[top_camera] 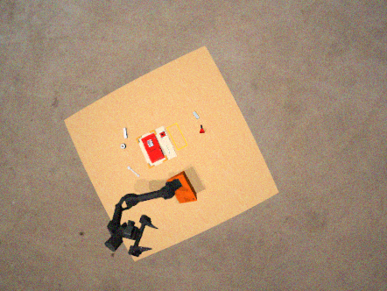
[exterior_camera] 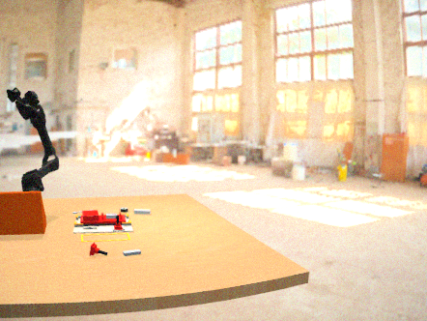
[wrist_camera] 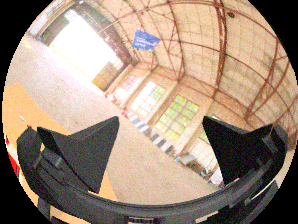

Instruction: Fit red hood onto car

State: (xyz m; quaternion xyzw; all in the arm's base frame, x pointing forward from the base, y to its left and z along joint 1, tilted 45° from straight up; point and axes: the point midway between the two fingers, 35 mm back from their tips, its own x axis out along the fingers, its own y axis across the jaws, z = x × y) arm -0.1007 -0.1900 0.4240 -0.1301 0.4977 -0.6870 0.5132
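The red hood is 350 mm ahead of my gripper tip, 90 mm to the right of it and 520 mm below it. The rest, counted from my gripper tip: jig (410 mm ahead, 100 mm to the right, 550 mm below); white bar (620 mm ahead, 40 mm to the left, 550 mm below); grey engine block (450 mm ahead, 90 mm to the right, 540 mm below).
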